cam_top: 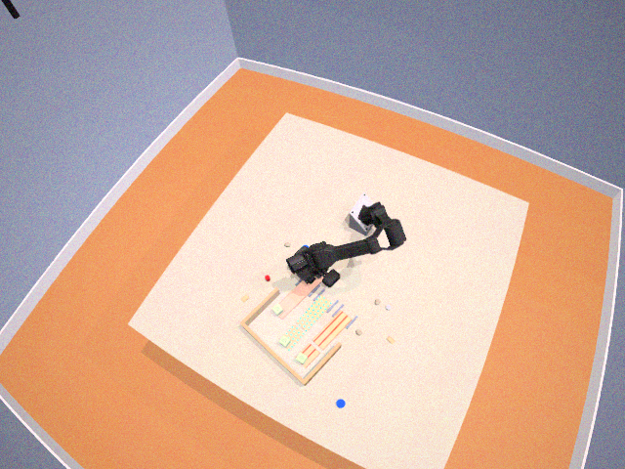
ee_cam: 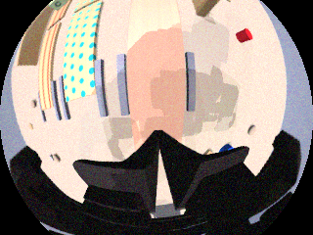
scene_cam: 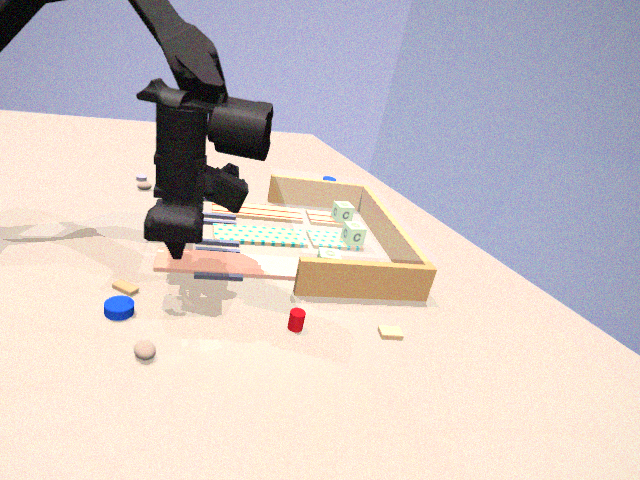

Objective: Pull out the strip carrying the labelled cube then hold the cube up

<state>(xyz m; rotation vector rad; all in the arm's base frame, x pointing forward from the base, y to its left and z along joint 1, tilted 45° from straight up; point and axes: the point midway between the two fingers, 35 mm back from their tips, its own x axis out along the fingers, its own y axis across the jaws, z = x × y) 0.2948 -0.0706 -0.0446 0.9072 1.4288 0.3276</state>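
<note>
Now: the red cylinder 90 mm ahead of my gripper tip, 170 mm to the right of it and 10 mm above it.
</note>
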